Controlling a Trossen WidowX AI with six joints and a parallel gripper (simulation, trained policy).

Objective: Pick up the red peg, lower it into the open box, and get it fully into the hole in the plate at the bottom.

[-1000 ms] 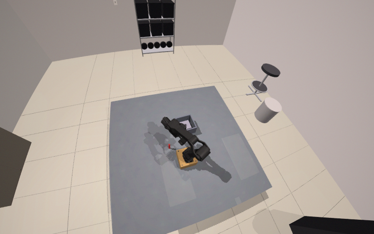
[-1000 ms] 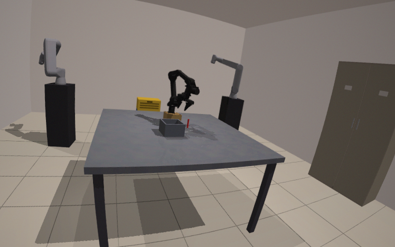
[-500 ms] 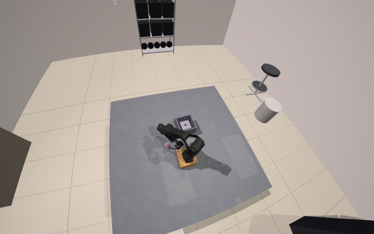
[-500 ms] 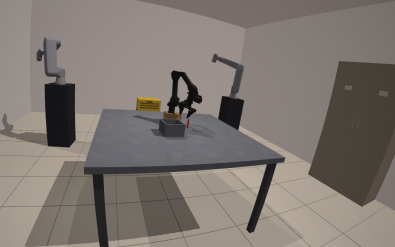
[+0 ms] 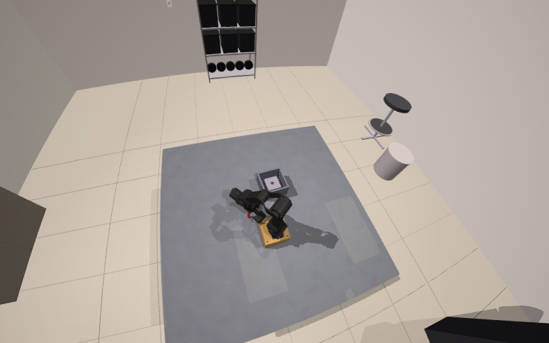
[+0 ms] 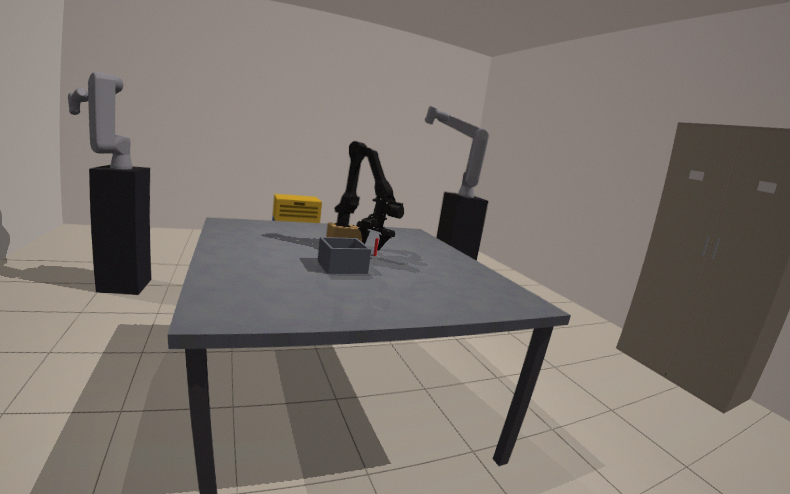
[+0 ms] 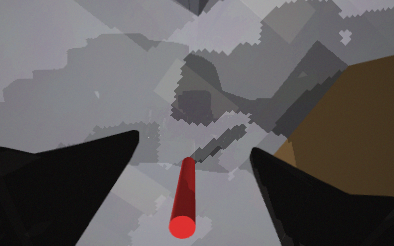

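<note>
Right now my gripper tip is 3 cm to the right of the red peg and 2 cm past it. Also, from my gripper tip: grey box (17 cm ahead, 15 cm to the right, 1 cm below); then pale plate (17 cm ahead, 15 cm to the right, 1 cm above).
</note>
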